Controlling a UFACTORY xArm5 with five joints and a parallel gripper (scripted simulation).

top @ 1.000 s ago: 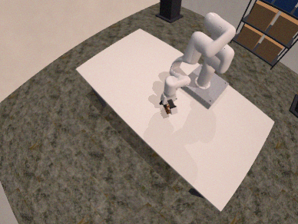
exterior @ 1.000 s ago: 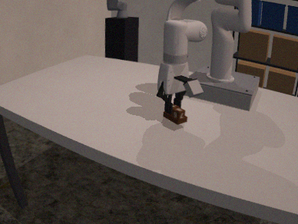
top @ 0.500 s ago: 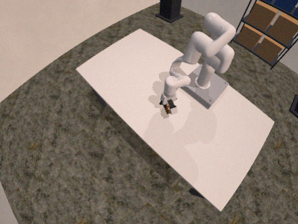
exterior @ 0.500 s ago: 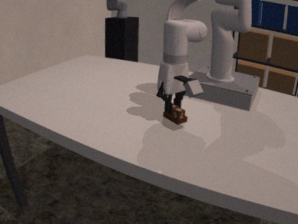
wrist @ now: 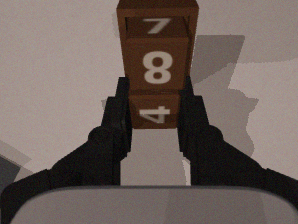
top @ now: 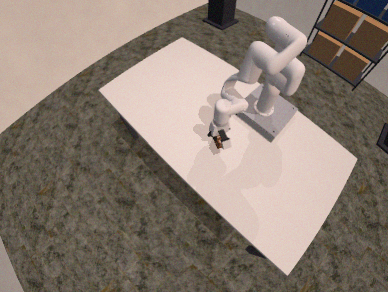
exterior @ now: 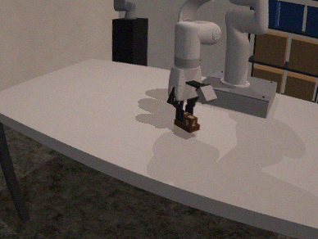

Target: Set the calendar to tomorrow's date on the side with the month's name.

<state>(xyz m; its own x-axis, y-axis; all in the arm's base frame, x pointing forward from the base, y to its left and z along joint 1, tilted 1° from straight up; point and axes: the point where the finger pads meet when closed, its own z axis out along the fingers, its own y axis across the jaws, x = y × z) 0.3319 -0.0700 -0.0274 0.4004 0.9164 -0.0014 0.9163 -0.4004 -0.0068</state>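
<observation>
Now: the brown wooden cube 10 mm below my hand. Also, from my hand: tray: 10 mm ahead, 10 mm to the left, 30 mm below.
</observation>
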